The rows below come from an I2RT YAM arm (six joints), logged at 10 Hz.
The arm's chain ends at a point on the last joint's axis. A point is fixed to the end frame.
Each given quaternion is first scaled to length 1.
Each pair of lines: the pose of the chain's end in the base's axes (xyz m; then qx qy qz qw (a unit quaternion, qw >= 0)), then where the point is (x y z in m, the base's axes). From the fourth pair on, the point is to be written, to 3 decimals.
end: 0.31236 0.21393 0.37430 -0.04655 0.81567 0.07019 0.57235
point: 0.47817 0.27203 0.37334
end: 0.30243 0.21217 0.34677 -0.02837 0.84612 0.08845 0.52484
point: 0.46742 0.26985 0.32892
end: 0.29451 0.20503 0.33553 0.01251 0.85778 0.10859 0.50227
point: 0.46073 0.25682 0.31196
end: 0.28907 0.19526 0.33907 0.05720 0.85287 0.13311 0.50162
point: 0.458 0.240 0.319
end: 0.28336 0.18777 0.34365 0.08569 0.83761 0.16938 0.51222
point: 0.453 0.231 0.333
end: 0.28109 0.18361 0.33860 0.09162 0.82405 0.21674 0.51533
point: 0.449 0.234 0.336
